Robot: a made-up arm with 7 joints. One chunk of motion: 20 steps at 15 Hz.
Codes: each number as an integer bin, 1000 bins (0 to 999) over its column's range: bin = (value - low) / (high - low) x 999, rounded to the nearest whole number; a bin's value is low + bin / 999 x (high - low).
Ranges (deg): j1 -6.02..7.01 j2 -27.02..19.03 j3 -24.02..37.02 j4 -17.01..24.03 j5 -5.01..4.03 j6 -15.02..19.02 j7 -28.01..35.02
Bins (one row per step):
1: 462 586 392 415 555 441 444
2: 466 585 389 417 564 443 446
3: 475 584 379 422 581 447 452
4: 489 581 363 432 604 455 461
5: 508 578 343 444 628 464 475
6: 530 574 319 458 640 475 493
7: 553 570 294 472 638 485 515
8: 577 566 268 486 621 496 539
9: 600 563 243 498 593 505 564
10: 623 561 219 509 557 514 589
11: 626 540 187 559 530 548 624
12: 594 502 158 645 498 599 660
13: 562 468 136 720 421 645 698
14: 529 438 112 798 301 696 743
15: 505 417 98 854 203 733 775
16: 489 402 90 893 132 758 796
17: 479 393 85 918 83 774 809
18: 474 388 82 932 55 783 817
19: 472 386 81 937 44 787 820
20: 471 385 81 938 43 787 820
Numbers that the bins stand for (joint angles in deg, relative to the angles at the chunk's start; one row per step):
1: 0.01 -0.01 -0.07 0.04 0.01 0.01 0.00
2: 0.06 -0.05 -0.25 0.12 0.09 0.07 0.13
3: 0.18 -0.10 -0.86 0.33 0.25 0.21 0.51
4: 0.36 -0.24 -1.84 0.74 0.46 0.48 1.08
5: 0.61 -0.38 -3.06 1.23 0.67 0.79 1.96
6: 0.89 -0.56 -4.53 1.81 0.78 1.17 3.09
7: 1.19 -0.75 -6.06 2.38 0.76 1.51 4.48
8: 1.51 -0.93 -7.64 2.96 0.61 1.88 6.00
9: 1.81 -1.07 -9.17 3.45 0.36 2.19 7.57
10: 2.11 -1.16 -10.64 3.90 0.03 2.49 9.15
11: 2.14 -2.13 -12.59 5.95 -0.21 3.65 11.36
12: 1.73 -3.88 -14.37 9.49 -0.50 5.39 13.63
13: 1.31 -5.45 -15.71 12.57 -1.20 6.96 16.03
14: 0.88 -6.83 -17.18 15.77 -2.29 8.70 18.87
15: 0.57 -7.80 -18.03 18.07 -3.17 9.96 20.89
16: 0.36 -8.49 -18.52 19.68 -3.82 10.81 22.21
17: 0.23 -8.90 -18.83 20.70 -4.26 11.35 23.03
18: 0.16 -9.13 -19.01 21.28 -4.51 11.66 23.54
19: 0.14 -9.23 -19.07 21.48 -4.61 11.80 23.73
20: 0.12 -9.27 -19.07 21.52 -4.62 11.80 23.73

